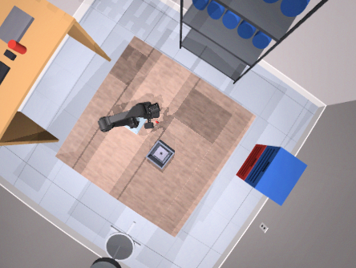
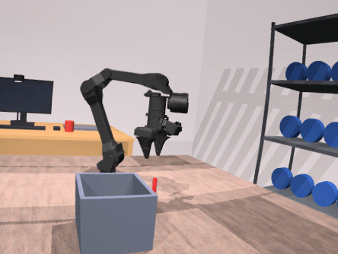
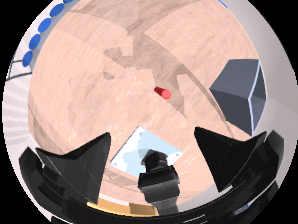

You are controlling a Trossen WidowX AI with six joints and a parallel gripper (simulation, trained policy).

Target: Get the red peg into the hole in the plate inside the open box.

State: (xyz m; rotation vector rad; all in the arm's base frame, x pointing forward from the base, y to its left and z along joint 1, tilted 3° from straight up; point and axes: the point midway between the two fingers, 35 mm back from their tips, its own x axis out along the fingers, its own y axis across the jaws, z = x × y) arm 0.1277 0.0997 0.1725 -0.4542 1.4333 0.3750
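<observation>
My gripper tip is 40 mm short of the red peg, 10 mm to the left of it and 100 mm above it. The rest, counted from my gripper tip: plate (180 mm ahead, 230 mm to the right, 100 mm below).
</observation>
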